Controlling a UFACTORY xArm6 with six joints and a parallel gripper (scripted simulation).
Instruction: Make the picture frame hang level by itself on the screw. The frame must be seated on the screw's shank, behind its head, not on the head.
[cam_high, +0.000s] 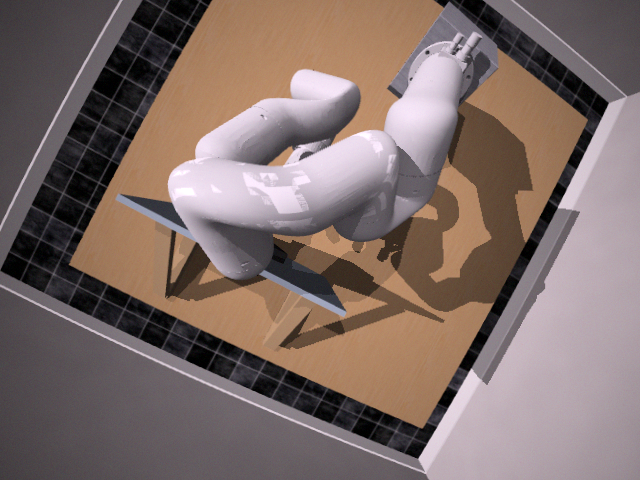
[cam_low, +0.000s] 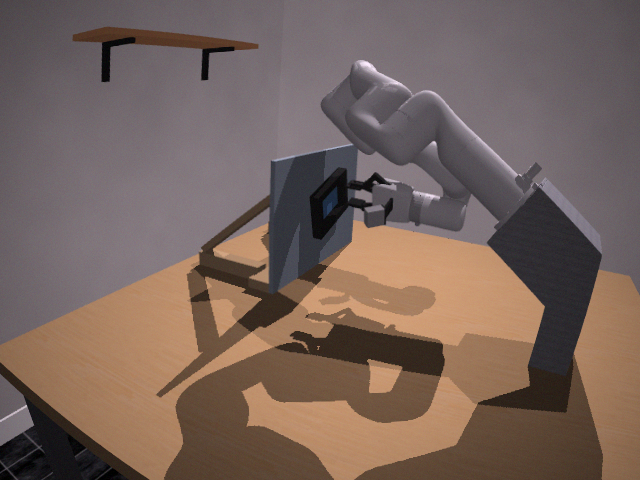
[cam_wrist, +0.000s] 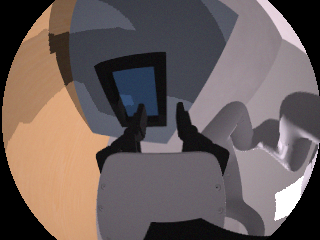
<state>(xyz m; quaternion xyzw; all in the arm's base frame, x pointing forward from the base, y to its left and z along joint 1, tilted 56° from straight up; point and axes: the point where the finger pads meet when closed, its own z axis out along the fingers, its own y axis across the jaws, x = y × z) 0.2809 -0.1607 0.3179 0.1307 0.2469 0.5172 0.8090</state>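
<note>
My hand is 90 mm short of the picture frame, 50 mm to the left of it and 40 mm above it. Round my hand: grey-blue panel: 110 mm ahead, 30 mm to the right, 60 mm below.
</note>
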